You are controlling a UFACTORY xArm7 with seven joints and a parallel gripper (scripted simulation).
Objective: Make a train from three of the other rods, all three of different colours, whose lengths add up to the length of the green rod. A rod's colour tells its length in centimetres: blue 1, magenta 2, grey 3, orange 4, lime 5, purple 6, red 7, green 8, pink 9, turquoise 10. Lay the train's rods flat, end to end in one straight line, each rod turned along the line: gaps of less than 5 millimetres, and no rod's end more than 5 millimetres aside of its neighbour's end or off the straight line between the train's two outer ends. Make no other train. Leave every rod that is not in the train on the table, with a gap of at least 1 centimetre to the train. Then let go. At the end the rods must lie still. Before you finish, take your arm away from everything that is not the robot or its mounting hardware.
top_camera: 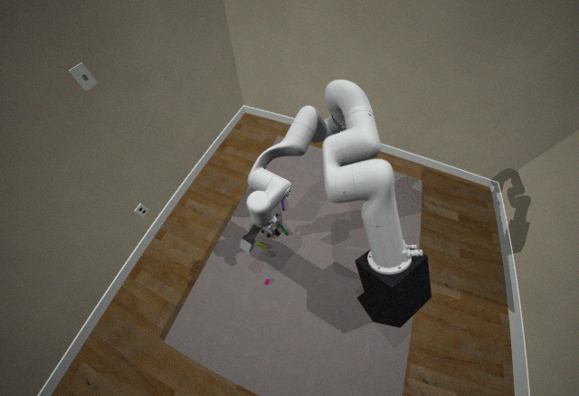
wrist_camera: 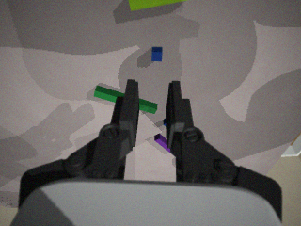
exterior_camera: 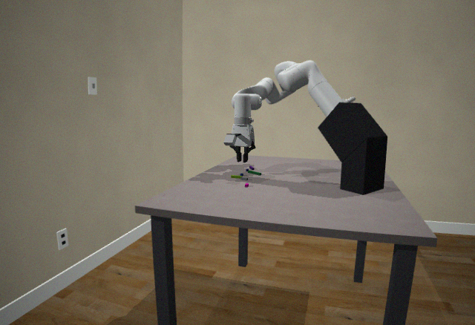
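Now: hand 2 cm short of the lime rod, 4 cm to the right of it and 8 cm above it. The rest, counted from my hand: grey rod 1 cm behind, 8 cm to the left, 8 cm below; then green rod 6 cm behind, 4 cm to the right, 8 cm below; then purple rod 4 cm behind, 16 cm to the right, 8 cm below.
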